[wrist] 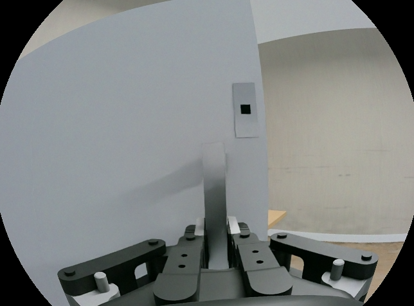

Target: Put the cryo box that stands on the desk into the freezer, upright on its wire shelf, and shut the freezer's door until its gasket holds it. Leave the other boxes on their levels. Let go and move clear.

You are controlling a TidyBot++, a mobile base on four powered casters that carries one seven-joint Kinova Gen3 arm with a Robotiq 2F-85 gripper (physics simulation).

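The freezer's door [125,110] fills the left and middle of the wrist view as a flat, pale grey panel. Its upright bar handle [215,175] runs down between the fingers. My gripper [216,229] is shut on the handle, with one pad close on each side of it. A small plate with a black square [245,109] is on the door near its right edge, above and right of the handle. The cryo box, the wire shelf and the gasket do not show.
A beige wall [340,130] stands beyond the door's right edge, with a white skirting board [350,237] and wooden floor [392,252] below. A light wooden corner [276,217] shows just right of the door's edge, low in view.
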